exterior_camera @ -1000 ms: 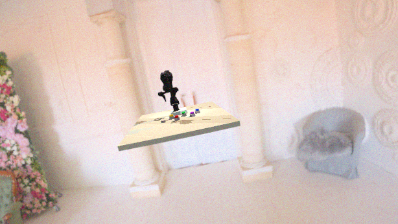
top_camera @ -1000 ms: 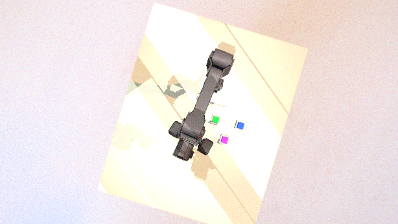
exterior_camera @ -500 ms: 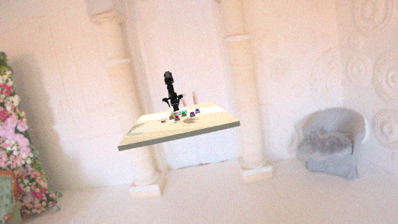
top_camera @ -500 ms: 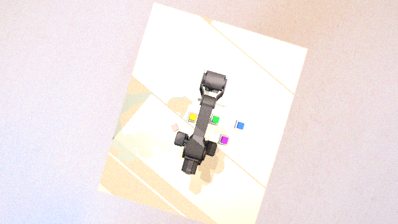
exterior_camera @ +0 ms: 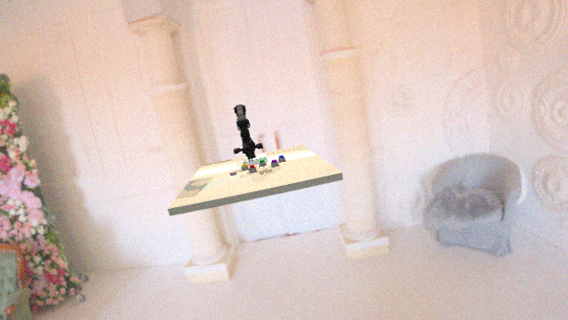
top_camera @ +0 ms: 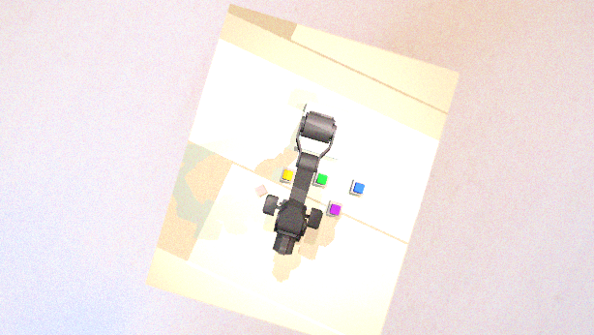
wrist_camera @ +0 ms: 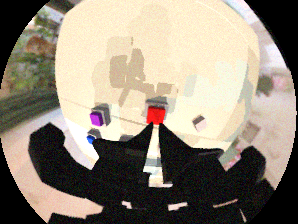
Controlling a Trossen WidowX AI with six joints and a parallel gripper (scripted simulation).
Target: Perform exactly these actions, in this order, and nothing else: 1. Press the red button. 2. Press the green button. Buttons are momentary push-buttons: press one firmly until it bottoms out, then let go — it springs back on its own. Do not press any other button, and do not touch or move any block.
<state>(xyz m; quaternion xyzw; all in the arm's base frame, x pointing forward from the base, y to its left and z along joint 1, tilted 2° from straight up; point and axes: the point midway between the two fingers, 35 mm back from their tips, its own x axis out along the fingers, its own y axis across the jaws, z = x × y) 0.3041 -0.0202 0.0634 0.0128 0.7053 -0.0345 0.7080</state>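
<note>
Now: the red button 3 cm below my gripper tip. Round my gripper tip: yellow button (11 cm behind, 5 cm to the right, 3 cm below); then green button (12 cm behind, 8 cm to the left, 3 cm below); then purple button (15 cm to the left, 3 cm below, 2 cm behind).
</note>
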